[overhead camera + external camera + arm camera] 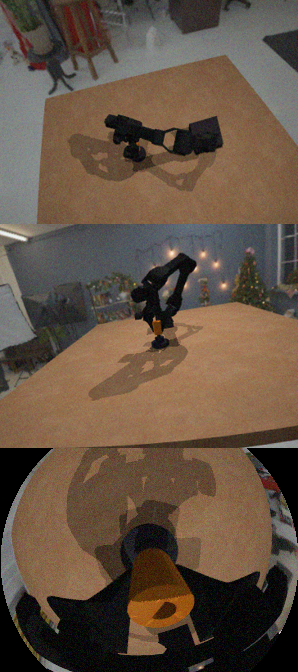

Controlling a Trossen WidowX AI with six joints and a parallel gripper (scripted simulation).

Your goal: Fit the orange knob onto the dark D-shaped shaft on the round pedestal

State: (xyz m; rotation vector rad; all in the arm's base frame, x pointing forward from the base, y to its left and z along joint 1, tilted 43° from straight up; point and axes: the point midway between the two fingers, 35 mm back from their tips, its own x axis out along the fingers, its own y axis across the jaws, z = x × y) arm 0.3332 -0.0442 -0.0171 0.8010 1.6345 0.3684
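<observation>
My gripper tip is now 2 cm below the orange knob. Also, from my gripper tip: round pedestal 4 cm below.
</observation>
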